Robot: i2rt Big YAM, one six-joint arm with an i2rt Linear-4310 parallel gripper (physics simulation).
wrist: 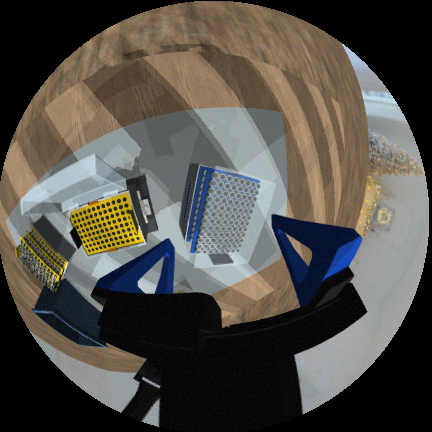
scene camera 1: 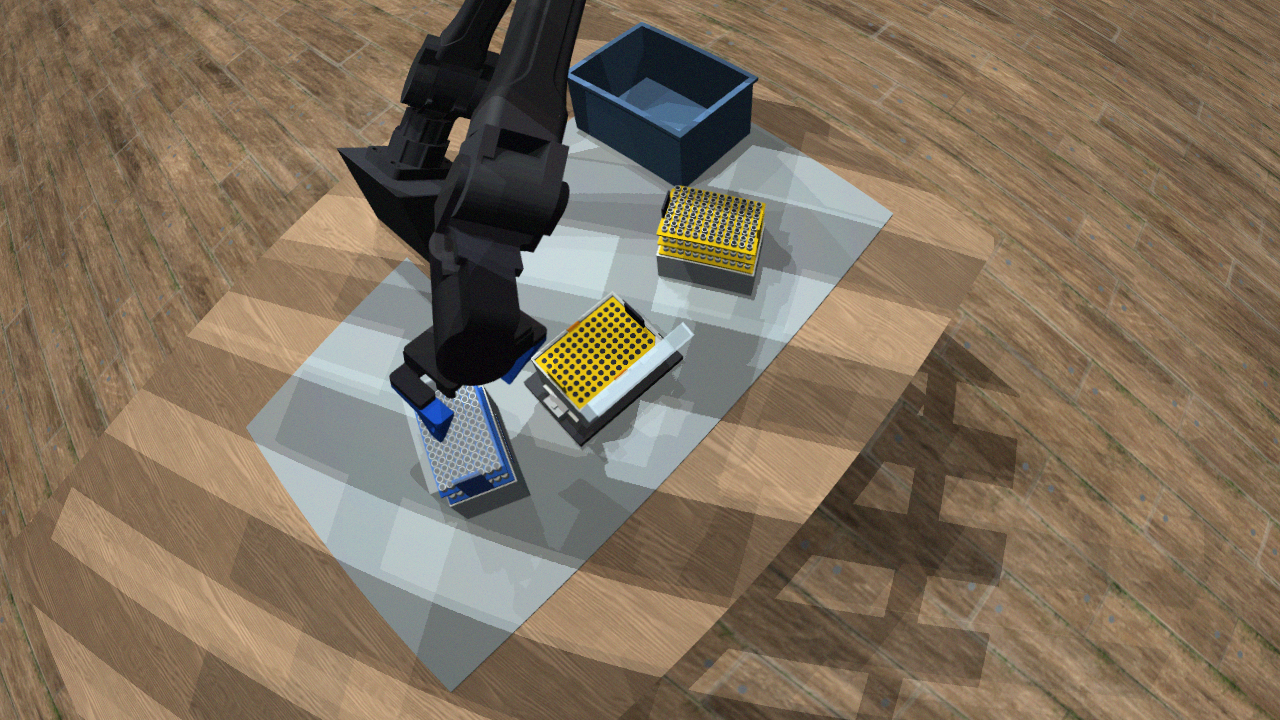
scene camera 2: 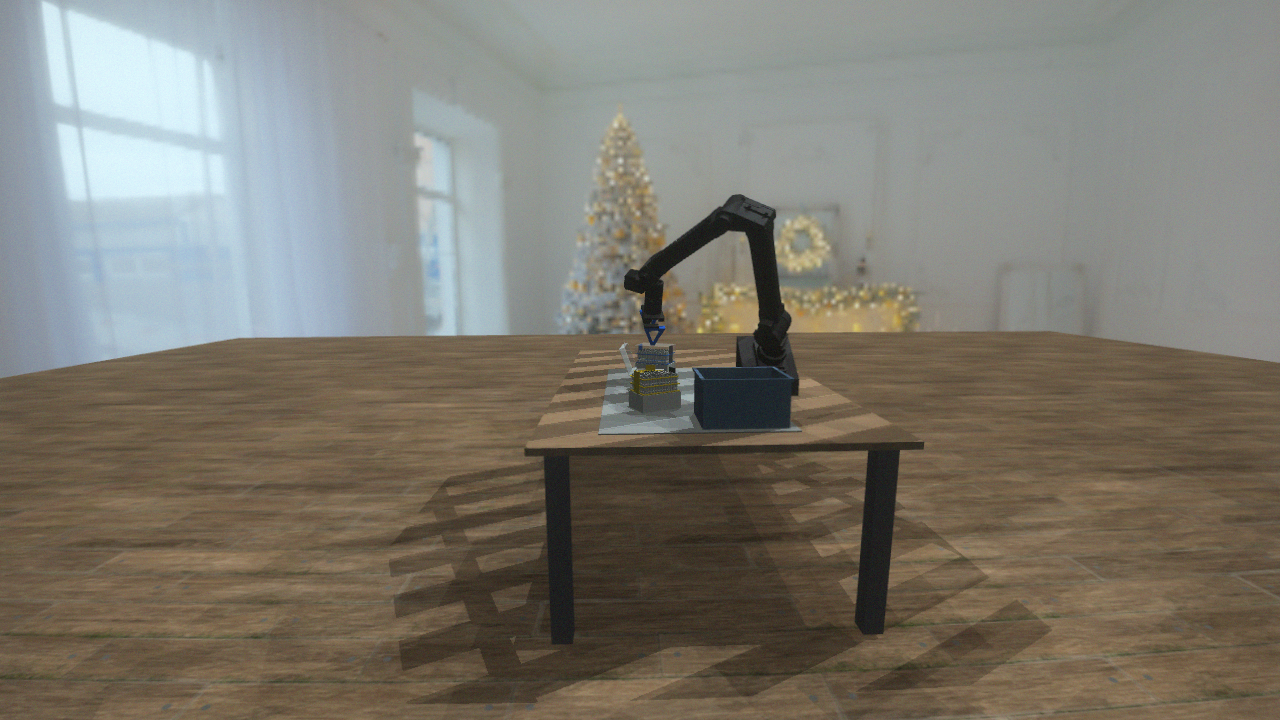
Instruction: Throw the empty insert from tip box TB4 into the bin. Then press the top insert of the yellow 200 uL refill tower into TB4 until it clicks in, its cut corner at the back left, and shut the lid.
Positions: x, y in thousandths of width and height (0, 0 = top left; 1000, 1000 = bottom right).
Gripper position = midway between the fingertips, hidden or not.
My gripper (scene camera 1: 368, 567) is open and holds nothing. Also in view: a yellow insert (scene camera 1: 457, 502). Also in view: a white lid (scene camera 1: 526, 474) and a blue bin (scene camera 2: 566, 552).
The yellow insert shows as well in the wrist view (wrist: 256, 517). The white lid shows as well in the wrist view (wrist: 207, 413). My gripper is seen too in the wrist view (wrist: 508, 538) and in scene camera 2 (scene camera 2: 508, 470).
